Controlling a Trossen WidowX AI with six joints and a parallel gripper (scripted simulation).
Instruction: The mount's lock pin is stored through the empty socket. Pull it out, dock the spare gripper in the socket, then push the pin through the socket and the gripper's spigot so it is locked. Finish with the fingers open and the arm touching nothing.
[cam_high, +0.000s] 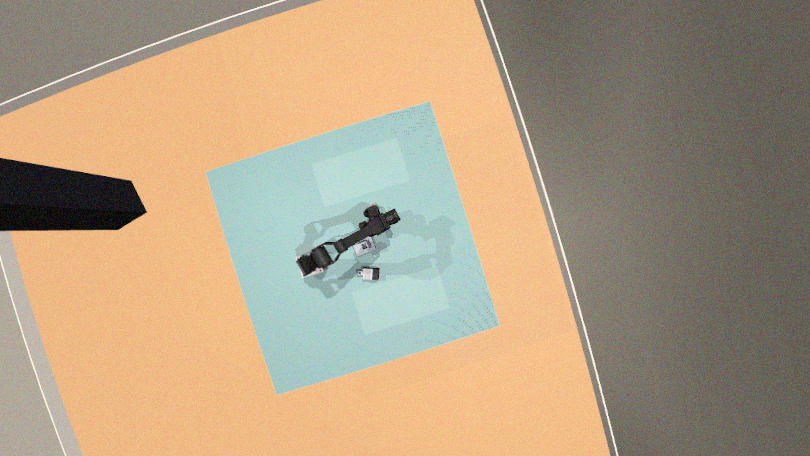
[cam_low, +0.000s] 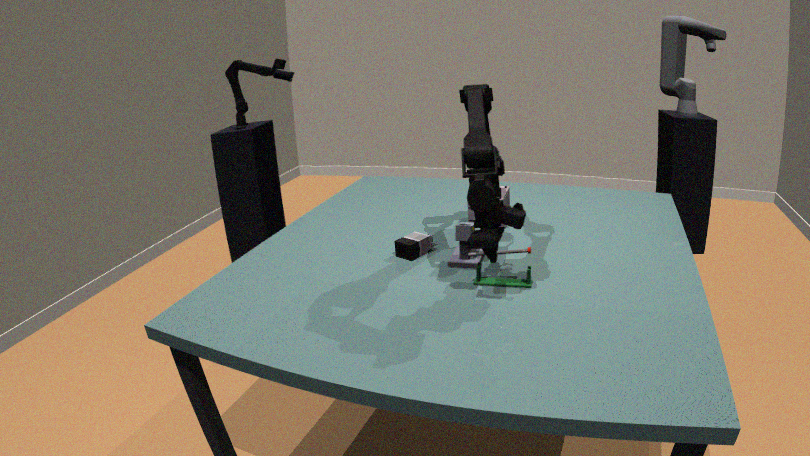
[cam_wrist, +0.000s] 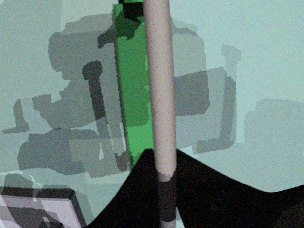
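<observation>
My gripper tip is now 3 cm above the green cradle and 2 cm to the right of it. Round my gripper tip: socket 13 cm behind, 7 cm to the right, 1 cm below; then spare gripper 21 cm to the right, 19 cm behind, 3 cm below.
</observation>
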